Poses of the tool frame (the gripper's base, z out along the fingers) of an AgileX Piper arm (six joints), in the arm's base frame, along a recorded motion.
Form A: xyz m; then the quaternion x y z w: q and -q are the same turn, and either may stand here.
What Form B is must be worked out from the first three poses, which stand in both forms.
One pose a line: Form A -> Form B
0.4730, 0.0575, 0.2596, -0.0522, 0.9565, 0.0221, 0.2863 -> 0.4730, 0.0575, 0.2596, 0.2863, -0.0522, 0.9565, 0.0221
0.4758, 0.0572, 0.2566, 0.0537, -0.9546, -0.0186, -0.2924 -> 0.4758, 0.0572, 0.2566, 0.2924, -0.0537, 0.9546, 0.0186
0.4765, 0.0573, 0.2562, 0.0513, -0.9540, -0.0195, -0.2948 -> 0.4765, 0.0573, 0.2562, 0.2948, -0.0513, 0.9540, 0.0195
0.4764, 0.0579, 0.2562, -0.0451, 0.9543, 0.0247, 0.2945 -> 0.4764, 0.0579, 0.2562, 0.2945, -0.0451, 0.9543, 0.0247
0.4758, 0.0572, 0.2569, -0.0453, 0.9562, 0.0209, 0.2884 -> 0.4758, 0.0572, 0.2569, 0.2884, -0.0453, 0.9562, 0.0209
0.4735, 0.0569, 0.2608, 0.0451, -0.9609, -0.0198, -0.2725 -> 0.4735, 0.0569, 0.2608, 0.2725, -0.0451, 0.9609, 0.0198
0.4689, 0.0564, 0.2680, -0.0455, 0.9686, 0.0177, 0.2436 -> 0.4689, 0.0564, 0.2680, 0.2436, -0.0455, 0.9686, 0.0177
